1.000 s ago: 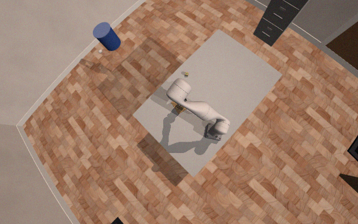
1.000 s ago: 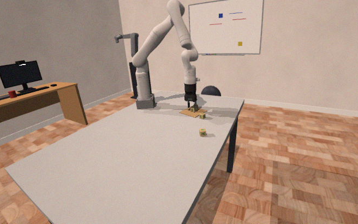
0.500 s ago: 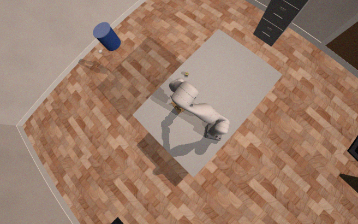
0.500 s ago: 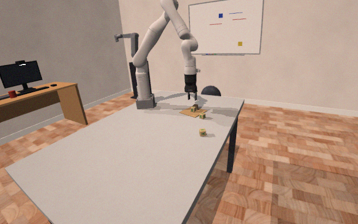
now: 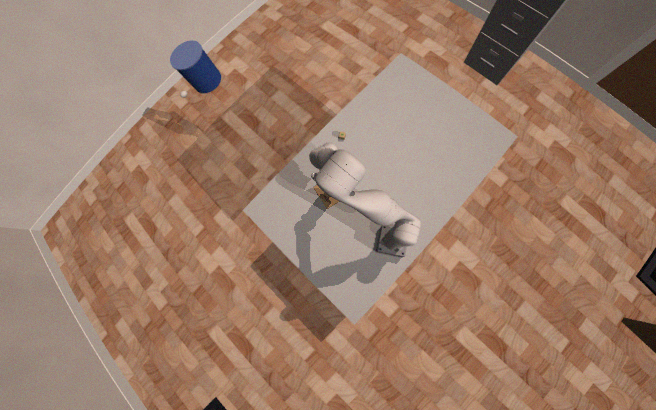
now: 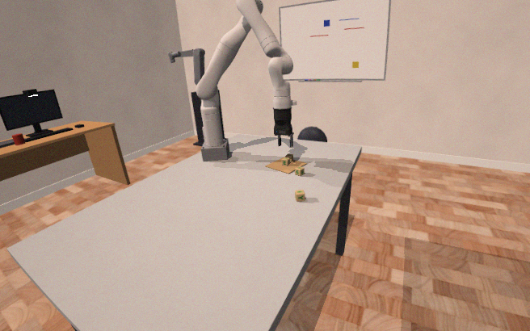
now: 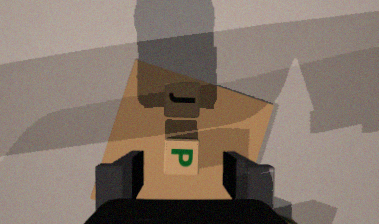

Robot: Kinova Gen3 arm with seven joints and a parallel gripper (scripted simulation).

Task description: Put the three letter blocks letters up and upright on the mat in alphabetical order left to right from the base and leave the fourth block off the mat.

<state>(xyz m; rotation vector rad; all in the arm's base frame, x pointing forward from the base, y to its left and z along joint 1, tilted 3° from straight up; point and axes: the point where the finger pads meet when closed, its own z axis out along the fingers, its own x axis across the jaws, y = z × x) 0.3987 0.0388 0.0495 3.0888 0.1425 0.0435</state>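
Right now my hand is 10 cm short of the X block, 10 cm above it and 7 cm to the left of it. Also, from my hand: tan mat (11 cm below).
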